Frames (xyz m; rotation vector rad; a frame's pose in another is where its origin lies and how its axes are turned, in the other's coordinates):
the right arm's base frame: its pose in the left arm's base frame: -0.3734 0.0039 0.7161 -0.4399 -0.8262 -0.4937
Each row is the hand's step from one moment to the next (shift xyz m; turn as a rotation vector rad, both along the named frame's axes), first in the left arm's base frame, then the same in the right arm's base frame.
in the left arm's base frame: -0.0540 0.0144 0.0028 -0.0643 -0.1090 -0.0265
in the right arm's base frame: -0.0325 -0.0198 0.0410 -0.0316 -0.1194 -0.0383
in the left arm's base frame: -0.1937 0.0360 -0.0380 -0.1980 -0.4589 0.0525
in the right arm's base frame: -0.1503 -0.0752 0.1095 0.0371 -0.4901 -0.1047
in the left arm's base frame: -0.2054 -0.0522 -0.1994 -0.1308 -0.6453 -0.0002
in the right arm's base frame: -0.2616 -0.1241 -0.0290 0.0798 -0.5917 -0.2776
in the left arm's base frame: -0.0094 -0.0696 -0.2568 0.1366 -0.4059 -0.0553
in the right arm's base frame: -0.1888 -0.0158 -0.1871 0.1338 -0.2372 -0.3351
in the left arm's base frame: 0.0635 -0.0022 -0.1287 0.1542 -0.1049 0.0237
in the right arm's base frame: -0.0630 0.0573 -0.1155 0.1330 0.0000 -0.1329
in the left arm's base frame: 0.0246 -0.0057 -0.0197 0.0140 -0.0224 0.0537
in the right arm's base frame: 0.0003 0.0130 -0.0293 0.0553 -0.0194 0.0119
